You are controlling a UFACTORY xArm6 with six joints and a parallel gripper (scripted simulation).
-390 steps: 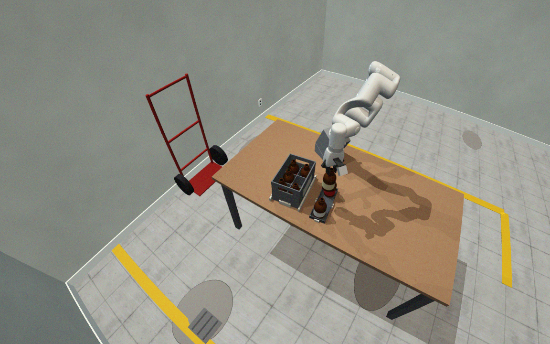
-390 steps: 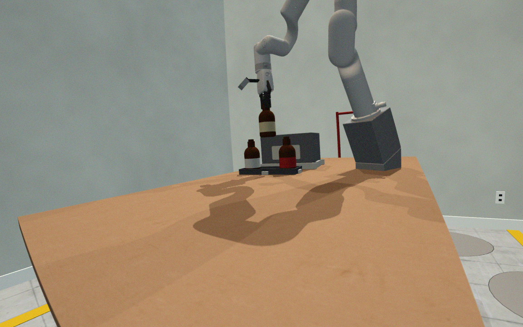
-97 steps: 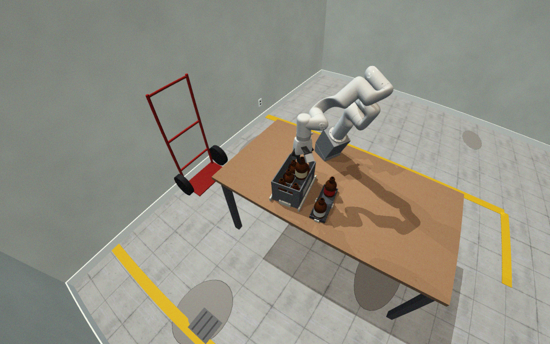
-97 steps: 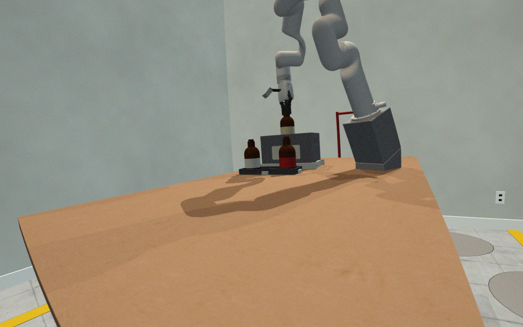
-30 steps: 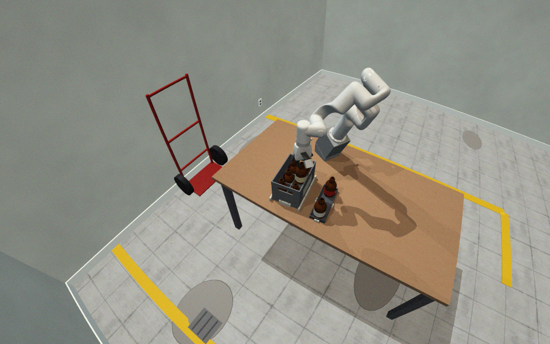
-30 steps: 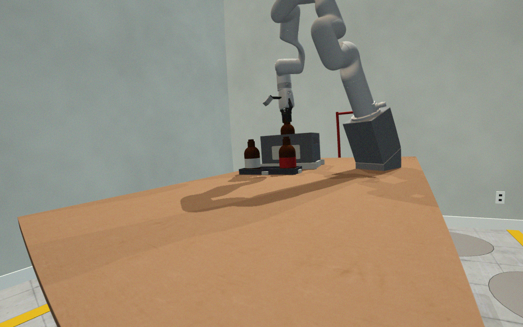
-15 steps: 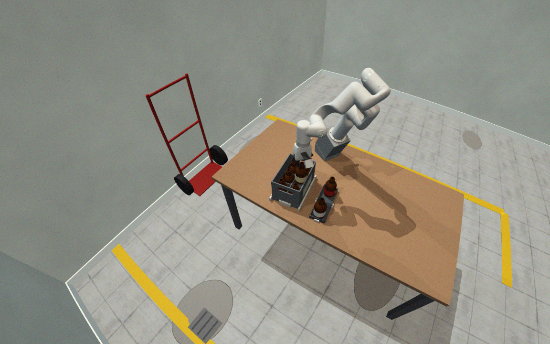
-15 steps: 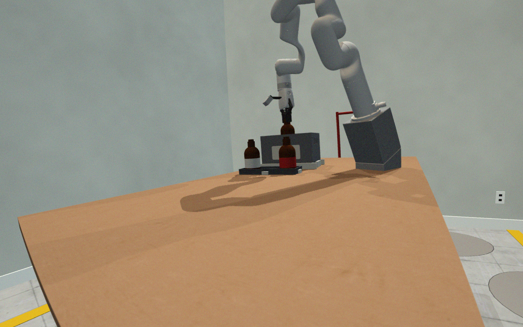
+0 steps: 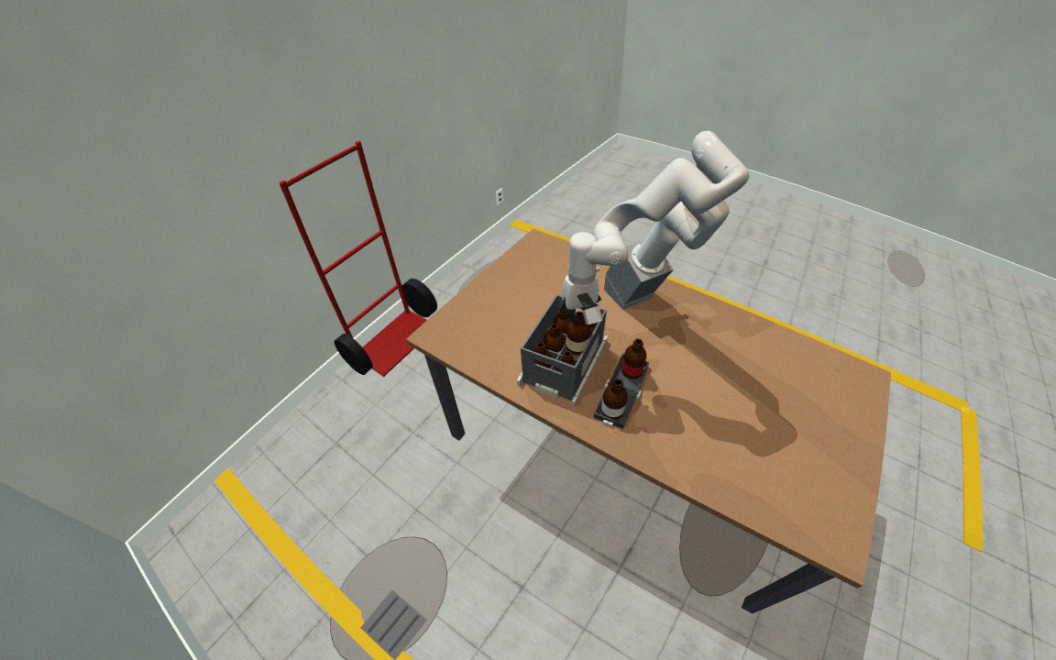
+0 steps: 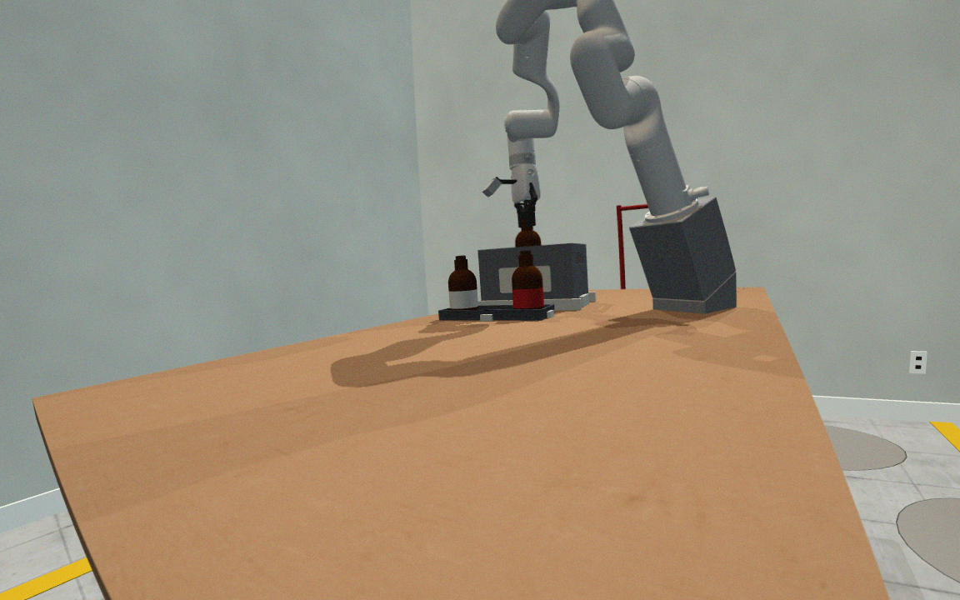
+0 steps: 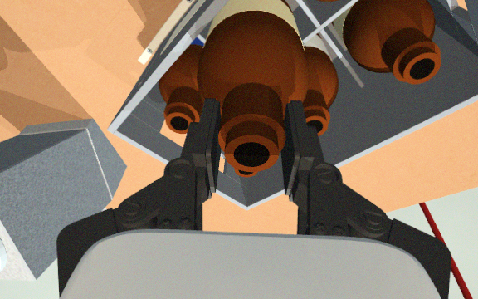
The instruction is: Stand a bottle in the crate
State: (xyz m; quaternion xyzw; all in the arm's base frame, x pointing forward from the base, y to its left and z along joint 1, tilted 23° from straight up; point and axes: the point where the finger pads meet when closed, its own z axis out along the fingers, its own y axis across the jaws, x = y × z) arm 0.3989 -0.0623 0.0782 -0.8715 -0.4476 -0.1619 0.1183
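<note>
My gripper is now 1 cm short of the grey crate, 4 cm to the left of it and 17 cm above it. Also, from my hand: dark tray: 1 cm behind, 18 cm to the left, 24 cm below.
</note>
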